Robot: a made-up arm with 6 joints. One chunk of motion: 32 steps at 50 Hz.
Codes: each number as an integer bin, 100 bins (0 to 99) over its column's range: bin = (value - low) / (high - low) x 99, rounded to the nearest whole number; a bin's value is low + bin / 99 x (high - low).
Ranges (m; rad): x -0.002..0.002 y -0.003..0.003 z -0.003..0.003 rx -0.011..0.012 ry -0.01..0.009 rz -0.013..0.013
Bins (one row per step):
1: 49 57 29 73 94 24
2: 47 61 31 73 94 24
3: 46 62 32 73 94 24
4: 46 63 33 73 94 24
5: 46 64 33 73 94 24
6: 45 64 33 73 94 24
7: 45 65 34 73 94 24
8: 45 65 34 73 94 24
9: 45 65 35 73 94 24
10: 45 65 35 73 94 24
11: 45 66 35 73 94 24
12: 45 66 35 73 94 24
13: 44 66 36 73 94 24
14: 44 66 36 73 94 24
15: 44 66 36 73 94 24
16: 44 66 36 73 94 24
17: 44 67 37 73 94 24
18: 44 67 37 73 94 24
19: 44 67 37 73 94 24
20: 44 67 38 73 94 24
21: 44 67 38 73 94 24
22: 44 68 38 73 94 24
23: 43 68 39 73 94 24
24: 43 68 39 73 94 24
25: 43 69 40 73 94 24
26: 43 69 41 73 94 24
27: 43 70 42 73 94 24
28: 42 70 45 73 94 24
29: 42 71 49 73 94 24
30: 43 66 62 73 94 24
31: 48 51 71 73 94 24
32: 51 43 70 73 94 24
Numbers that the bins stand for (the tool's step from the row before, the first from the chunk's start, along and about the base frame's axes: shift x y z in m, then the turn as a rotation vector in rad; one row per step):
1: -0.00002 0.00045 -0.00124 0.00596 0.00804 -0.00670
2: -0.00010 0.00070 -0.00112 0.00596 0.00804 -0.00670
3: -0.00014 0.00076 -0.00106 0.00596 0.00804 -0.00670
4: -0.00014 0.00082 -0.00100 0.00596 0.00804 -0.00670
5: -0.00014 0.00088 -0.00100 0.00596 0.00804 -0.00670
6: -0.00018 0.00088 -0.00100 0.00596 0.00804 -0.00670
7: -0.00018 0.00094 -0.00094 0.00596 0.00804 -0.00670
8: -0.00018 0.00094 -0.00094 0.00596 0.00804 -0.00670
9: -0.00018 0.00094 -0.00088 0.00596 0.00804 -0.00670
10: -0.00018 0.00094 -0.00088 0.00596 0.00804 -0.00670
11: -0.00018 0.00100 -0.00088 0.00596 0.00804 -0.00670
12: -0.00018 0.00100 -0.00088 0.00596 0.00804 -0.00670
13: -0.00022 0.00100 -0.00082 0.00596 0.00804 -0.00670
14: -0.00022 0.00100 -0.00082 0.00596 0.00804 -0.00670
15: -0.00022 0.00100 -0.00082 0.00596 0.00804 -0.00670
16: -0.00022 0.00100 -0.00082 0.00596 0.00804 -0.00670
17: -0.00022 0.00106 -0.00076 0.00596 0.00804 -0.00670
18: -0.00022 0.00106 -0.00076 0.00596 0.00804 -0.00670
19: -0.00022 0.00106 -0.00076 0.00596 0.00804 -0.00670
20: -0.00022 0.00106 -0.00070 0.00596 0.00804 -0.00670
21: -0.00022 0.00106 -0.00070 0.00596 0.00804 -0.00670
22: -0.00022 0.00112 -0.00070 0.00596 0.00804 -0.00670
23: -0.00026 0.00112 -0.00064 0.00596 0.00804 -0.00670
24: -0.00026 0.00112 -0.00064 0.00596 0.00804 -0.00670
25: -0.00026 0.00118 -0.00058 0.00596 0.00804 -0.00670
26: -0.00026 0.00118 -0.00052 0.00596 0.00804 -0.00670
27: -0.00026 0.00124 -0.00045 0.00596 0.00804 -0.00670
28: -0.00030 0.00124 -0.00027 0.00596 0.00804 -0.00670
29: -0.00030 0.00130 -0.00003 0.00596 0.00804 -0.00670
30: -0.00026 0.00100 0.00076 0.00596 0.00804 -0.00670
31: -0.00006 0.00009 0.00130 0.00596 0.00804 -0.00670
32: 0.00006 -0.00039 0.00124 0.00596 0.00804 -0.00670

